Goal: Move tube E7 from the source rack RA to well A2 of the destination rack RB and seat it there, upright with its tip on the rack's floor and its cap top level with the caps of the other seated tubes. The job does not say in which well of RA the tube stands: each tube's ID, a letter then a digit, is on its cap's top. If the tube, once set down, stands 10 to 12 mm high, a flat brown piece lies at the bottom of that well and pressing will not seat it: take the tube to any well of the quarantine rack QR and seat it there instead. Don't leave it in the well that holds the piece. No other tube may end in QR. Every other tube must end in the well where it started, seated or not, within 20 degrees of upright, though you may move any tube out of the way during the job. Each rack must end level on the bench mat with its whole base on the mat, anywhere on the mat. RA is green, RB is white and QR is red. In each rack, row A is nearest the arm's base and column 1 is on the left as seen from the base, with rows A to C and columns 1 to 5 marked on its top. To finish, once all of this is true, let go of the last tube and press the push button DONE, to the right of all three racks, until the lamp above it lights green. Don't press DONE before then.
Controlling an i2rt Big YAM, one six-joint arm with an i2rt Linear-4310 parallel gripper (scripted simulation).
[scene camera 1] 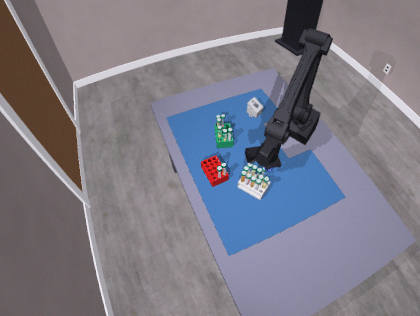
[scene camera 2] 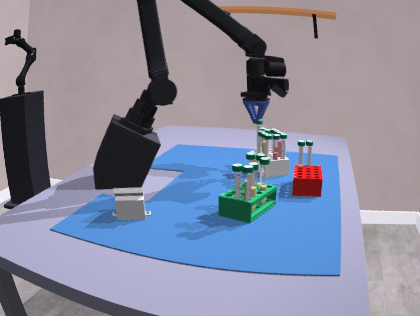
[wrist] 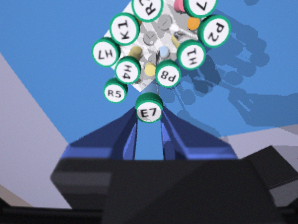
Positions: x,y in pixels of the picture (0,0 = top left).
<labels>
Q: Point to a green rack ra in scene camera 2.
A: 238,209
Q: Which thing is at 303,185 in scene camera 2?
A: A red rack qr.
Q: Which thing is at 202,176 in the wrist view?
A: My gripper.
</labels>
